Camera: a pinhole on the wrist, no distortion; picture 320 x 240 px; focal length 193.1 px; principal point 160.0 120.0 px. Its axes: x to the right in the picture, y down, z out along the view. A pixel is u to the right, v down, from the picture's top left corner.
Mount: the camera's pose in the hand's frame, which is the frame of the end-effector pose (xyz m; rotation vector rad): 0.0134 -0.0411 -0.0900 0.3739 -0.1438 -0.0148
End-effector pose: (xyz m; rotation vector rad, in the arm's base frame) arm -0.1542 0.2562 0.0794 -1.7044 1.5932 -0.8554
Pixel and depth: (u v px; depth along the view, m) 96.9 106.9 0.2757
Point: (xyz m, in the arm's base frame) 0.0473 0.3828 0.1180
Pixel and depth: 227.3 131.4 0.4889
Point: 0.2873 0.1646 0.0162
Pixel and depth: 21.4 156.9 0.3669
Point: 0.0805 0.5670 0.0123
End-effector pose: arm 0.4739 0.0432 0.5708 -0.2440 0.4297 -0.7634
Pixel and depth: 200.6 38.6 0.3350
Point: 0.3966 -0.1808 0.8250
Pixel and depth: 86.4 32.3 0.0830
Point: 0.3761 -0.0114 0.5894
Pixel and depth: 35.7 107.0 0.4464
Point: 0.2491 0.1433 0.9862
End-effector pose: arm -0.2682 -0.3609 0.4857 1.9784 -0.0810 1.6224
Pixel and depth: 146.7 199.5 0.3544
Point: -0.0193 -0.4847 0.3870
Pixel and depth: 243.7 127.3 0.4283
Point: 0.1376 -0.3170 0.5039
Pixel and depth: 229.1 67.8 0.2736
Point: -0.0347 -0.2297 0.4545
